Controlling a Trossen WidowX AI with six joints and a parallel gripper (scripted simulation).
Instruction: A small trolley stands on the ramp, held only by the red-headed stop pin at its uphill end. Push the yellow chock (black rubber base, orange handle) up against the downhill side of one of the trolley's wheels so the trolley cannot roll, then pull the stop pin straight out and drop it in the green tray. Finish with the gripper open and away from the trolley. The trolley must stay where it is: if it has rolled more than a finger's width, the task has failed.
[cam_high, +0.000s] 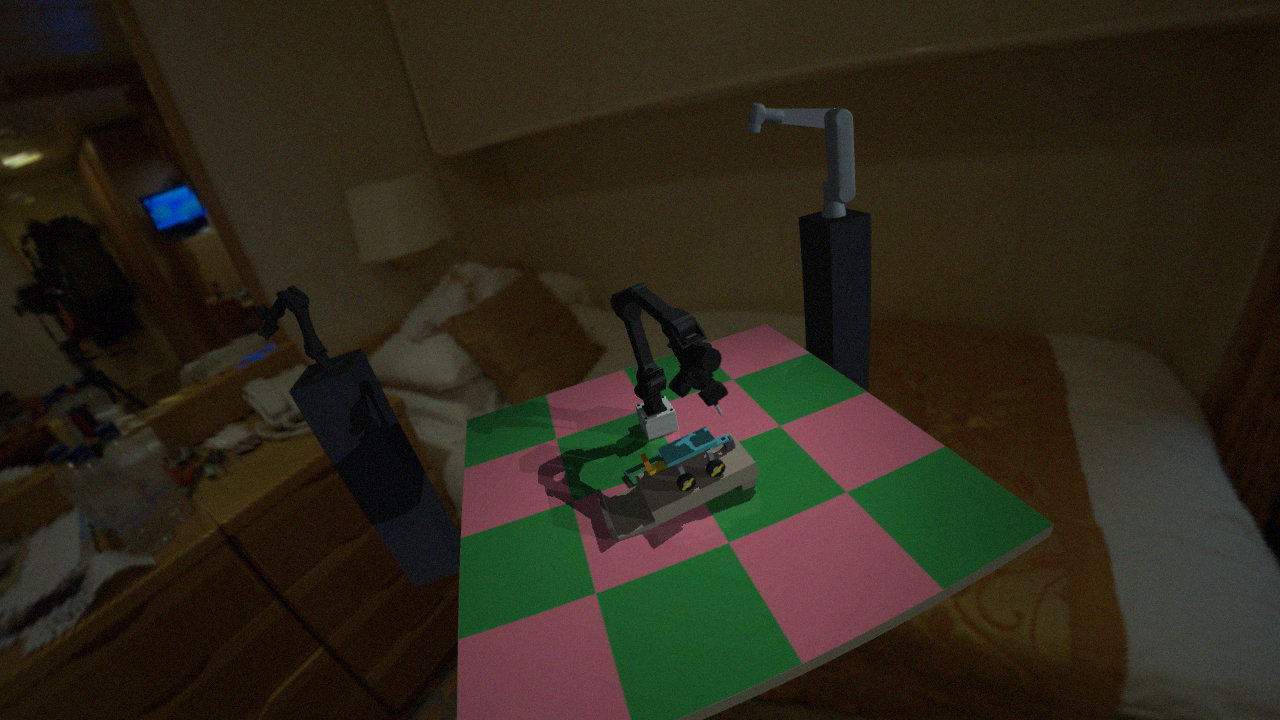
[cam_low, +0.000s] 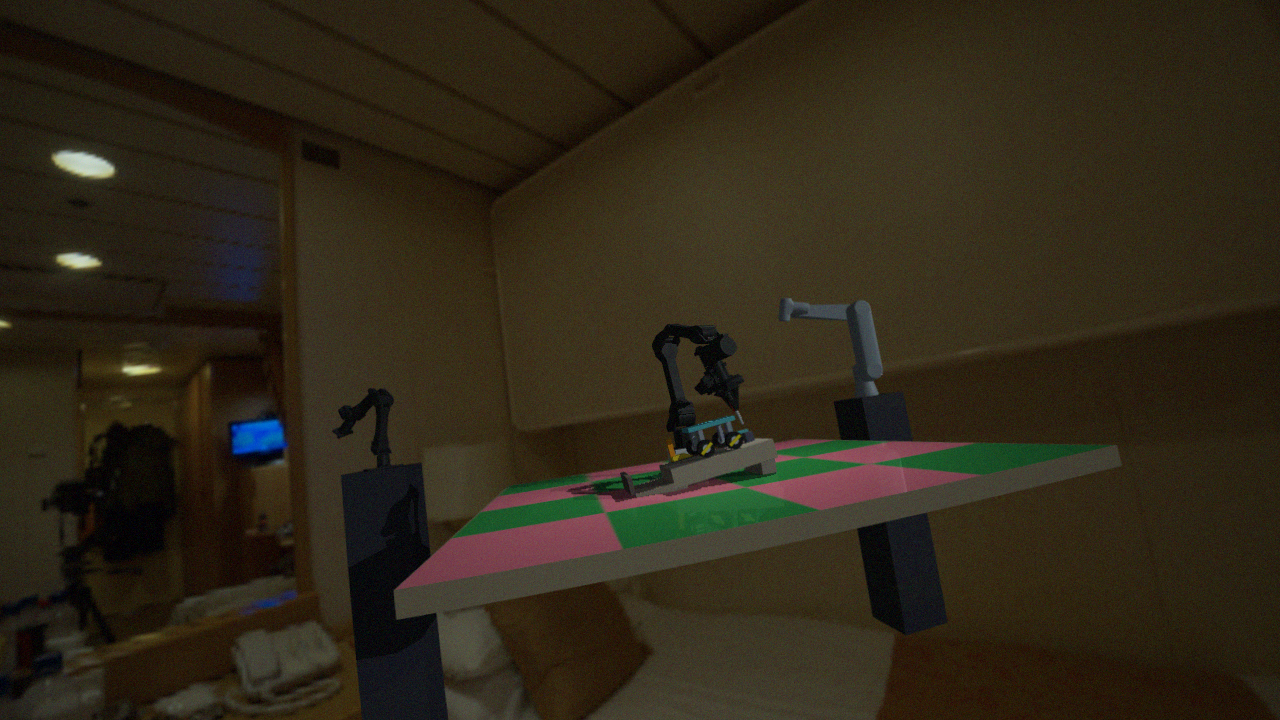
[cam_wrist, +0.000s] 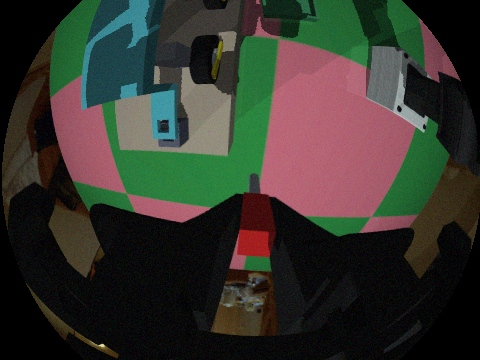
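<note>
My gripper tip is now 3 cm past the green tray, 22 cm to the left of it and 18 cm above it. Also, from my gripper tip: red-headed stop pin right at my gripper tip; blue-topped trolley 10 cm ahead, 12 cm to the right, 6 cm below; ramp 10 cm ahead, 12 cm to the right, 13 cm below.
</note>
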